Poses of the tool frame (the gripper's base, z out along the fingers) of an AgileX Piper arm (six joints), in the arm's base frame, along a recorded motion.
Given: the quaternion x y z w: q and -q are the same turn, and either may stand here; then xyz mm.
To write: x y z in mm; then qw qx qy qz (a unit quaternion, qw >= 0). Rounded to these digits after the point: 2 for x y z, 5 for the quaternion.
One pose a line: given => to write
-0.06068 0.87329 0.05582 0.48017 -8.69 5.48 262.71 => -8.69 5.48 262.71 0.48017 -0.06068 0.87329 0.05582
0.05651 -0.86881 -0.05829 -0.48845 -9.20 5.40 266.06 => -9.20 5.40 266.06 0.48845 -0.05651 0.86881 0.05829
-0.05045 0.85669 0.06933 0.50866 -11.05 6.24 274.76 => -11.05 6.24 274.76 0.50866 -0.05045 0.85669 0.06933
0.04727 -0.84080 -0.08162 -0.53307 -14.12 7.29 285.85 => -14.12 7.29 285.85 0.53307 -0.04727 0.84080 0.08162
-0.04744 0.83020 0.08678 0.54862 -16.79 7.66 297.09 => -16.79 7.66 297.09 0.54862 -0.04744 0.83020 0.08678
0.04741 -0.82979 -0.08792 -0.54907 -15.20 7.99 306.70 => -15.20 7.99 306.70 0.54907 -0.04741 0.82979 0.08792
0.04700 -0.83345 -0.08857 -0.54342 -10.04 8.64 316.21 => -10.04 8.64 316.21 0.54342 -0.04700 0.83345 0.08857
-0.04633 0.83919 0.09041 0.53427 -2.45 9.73 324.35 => -2.45 9.73 324.35 0.53427 -0.04633 0.83919 0.09041
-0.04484 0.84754 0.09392 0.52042 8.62 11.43 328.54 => 8.62 11.43 328.54 0.52042 -0.04484 0.84754 0.09392
